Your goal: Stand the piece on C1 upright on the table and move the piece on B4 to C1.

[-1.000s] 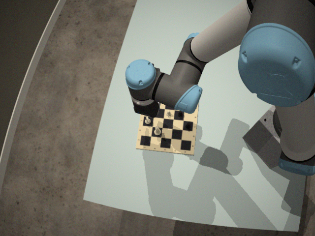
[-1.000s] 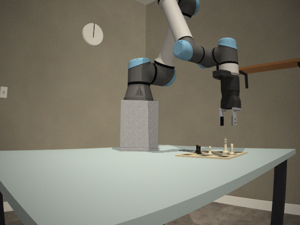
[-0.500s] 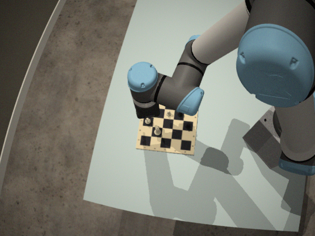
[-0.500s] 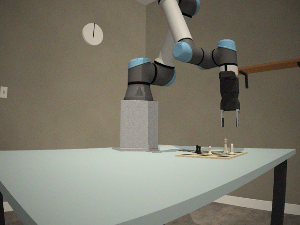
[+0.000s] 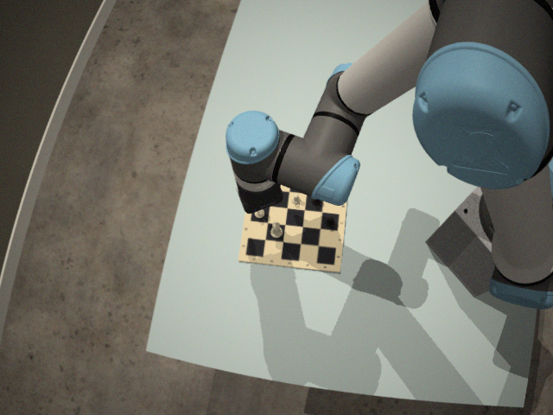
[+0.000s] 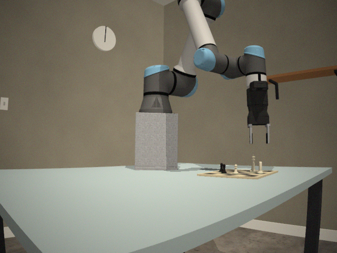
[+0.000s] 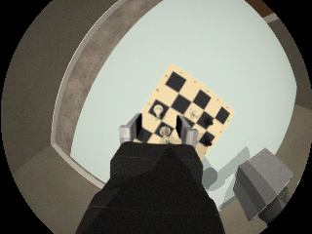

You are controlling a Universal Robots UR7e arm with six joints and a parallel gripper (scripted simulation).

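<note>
Right now my hand is 9 cm above the white king, 4 cm to the right of it and 4 cm past it. Round my hand: white pawn 10 cm below, 7 cm behind, 4 cm to the right; chessboard 12 cm below, 8 cm behind.
</note>
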